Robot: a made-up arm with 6 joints. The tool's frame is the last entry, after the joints.
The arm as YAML. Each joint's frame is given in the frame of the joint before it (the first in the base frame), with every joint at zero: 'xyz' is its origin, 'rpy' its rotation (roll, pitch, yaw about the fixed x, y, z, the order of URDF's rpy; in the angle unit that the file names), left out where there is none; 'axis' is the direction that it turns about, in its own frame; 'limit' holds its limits. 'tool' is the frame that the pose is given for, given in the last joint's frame.
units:
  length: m
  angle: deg
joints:
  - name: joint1
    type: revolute
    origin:
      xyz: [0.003, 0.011, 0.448]
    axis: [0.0, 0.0, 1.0]
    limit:
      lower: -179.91
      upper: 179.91
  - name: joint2
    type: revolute
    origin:
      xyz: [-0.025, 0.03, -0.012]
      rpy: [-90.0, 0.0, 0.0]
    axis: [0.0, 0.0, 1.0]
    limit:
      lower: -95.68
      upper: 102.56
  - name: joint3
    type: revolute
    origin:
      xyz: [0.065, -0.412, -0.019]
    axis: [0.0, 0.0, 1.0]
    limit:
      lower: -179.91
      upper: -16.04
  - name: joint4
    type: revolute
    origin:
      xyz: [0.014, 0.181, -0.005]
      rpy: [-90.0, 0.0, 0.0]
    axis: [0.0, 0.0, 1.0]
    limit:
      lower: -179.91
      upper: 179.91
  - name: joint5
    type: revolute
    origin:
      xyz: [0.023, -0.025, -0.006]
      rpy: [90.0, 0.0, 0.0]
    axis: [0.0, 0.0, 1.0]
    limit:
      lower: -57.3
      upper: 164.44
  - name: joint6
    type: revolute
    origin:
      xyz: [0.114, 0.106, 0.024]
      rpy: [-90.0, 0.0, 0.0]
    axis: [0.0, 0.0, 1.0]
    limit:
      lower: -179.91
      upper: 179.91
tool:
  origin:
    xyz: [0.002, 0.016, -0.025]
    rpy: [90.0, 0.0, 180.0]
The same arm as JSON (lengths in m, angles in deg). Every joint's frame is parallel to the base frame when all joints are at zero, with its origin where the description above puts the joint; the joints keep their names.
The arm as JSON. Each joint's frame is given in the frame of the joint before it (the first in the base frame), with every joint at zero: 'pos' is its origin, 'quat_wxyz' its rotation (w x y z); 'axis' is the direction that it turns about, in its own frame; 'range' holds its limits. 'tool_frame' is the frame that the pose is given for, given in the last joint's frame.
{"length_unit": "m", "angle_unit": "deg", "joints": [
  {"joint": "joint1", "pos": [0.003, 0.011, 0.448], "quat_wxyz": [1.0, 0.0, 0.0, 0.0], "axis": "+z", "range": [-179.91, 179.91]},
  {"joint": "joint2", "pos": [-0.025, 0.03, -0.012], "quat_wxyz": [1.0, 0.0, 0.0, 0.0], "axis": "+y", "range": [-95.68, 102.56]},
  {"joint": "joint3", "pos": [0.065, -0.019, 0.412], "quat_wxyz": [1.0, 0.0, 0.0, 0.0], "axis": "+y", "range": [-179.91, -16.04]},
  {"joint": "joint4", "pos": [0.014, -0.005, -0.181], "quat_wxyz": [1.0, 0.0, 0.0, 0.0], "axis": "-z", "range": [-179.91, 179.91]},
  {"joint": "joint5", "pos": [0.023, 0.025, 0.006], "quat_wxyz": [1.0, 0.0, 0.0, 0.0], "axis": "+y", "range": [-57.3, 164.44]},
  {"joint": "joint6", "pos": [0.114, 0.024, -0.106], "quat_wxyz": [1.0, 0.0, 0.0, 0.0], "axis": "-z", "range": [-179.91, 179.91]}
], "tool_frame": {"pos": [0.002, -0.016, 0.025], "quat_wxyz": [0.0, 0.0, 0.707107, -0.707107]}}

